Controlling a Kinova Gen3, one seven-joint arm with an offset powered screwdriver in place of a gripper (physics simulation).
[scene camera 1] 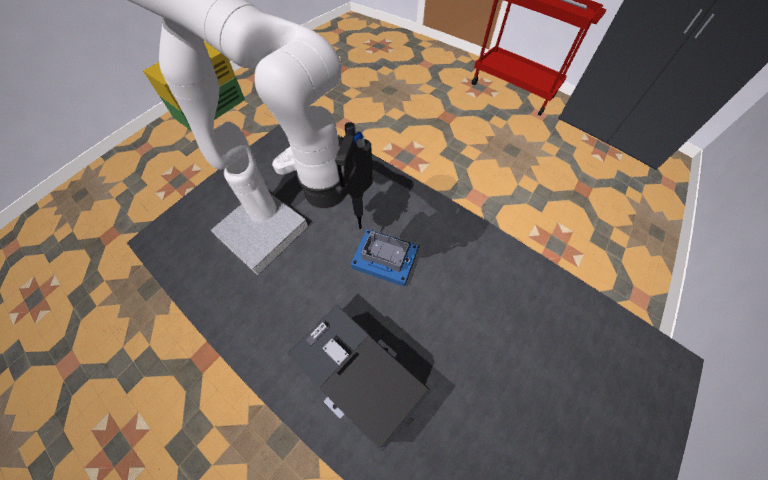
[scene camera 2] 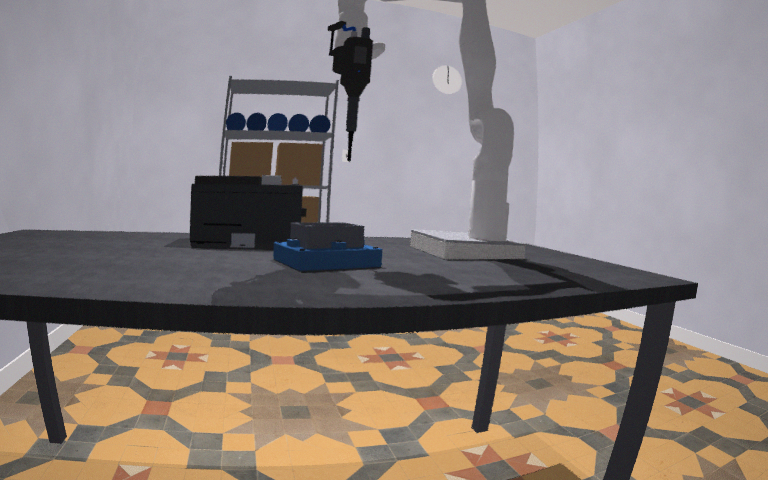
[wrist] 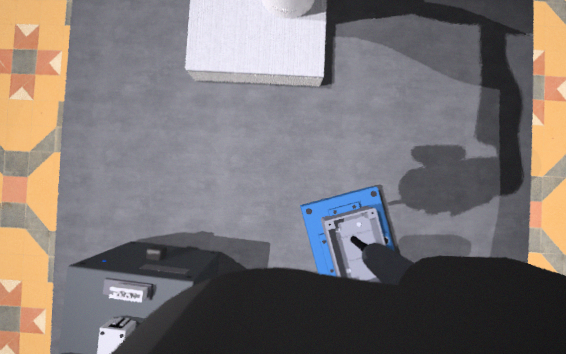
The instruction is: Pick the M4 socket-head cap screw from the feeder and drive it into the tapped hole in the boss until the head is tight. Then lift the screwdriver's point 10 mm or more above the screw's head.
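My black screwdriver [scene camera 1: 360, 226] [scene camera 2: 349, 160] [wrist: 353, 239] points down, its tip high above the grey open-topped housing [scene camera 1: 382, 260] [scene camera 2: 327, 234] [wrist: 370, 235]. In the wrist view the tip overlaps the housing's interior. Whether a screw sits on the tip is too small to tell. The housing sits in the blue fixture [scene camera 1: 373, 269] [scene camera 2: 328, 260] [wrist: 312, 235]. A small light round spot [wrist: 358, 224] shows inside it; I cannot tell whether it is the boss with the tapped hole. The dark feeder [scene camera 1: 373, 390] [scene camera 2: 243, 209] [wrist: 85, 295] stands apart, with a light pickup block [scene camera 1: 318, 332] [wrist: 126, 293] on it.
The arm's pale base plate [scene camera 1: 260, 237] [scene camera 2: 441, 247] [wrist: 255, 45] lies on the dark table [scene camera 1: 509, 339] [scene camera 2: 141, 277] [wrist: 175, 150]. Beyond the table are a red trolley [scene camera 1: 521, 73], a dark cabinet [scene camera 1: 640, 73] and a shelf rack [scene camera 2: 280, 86].
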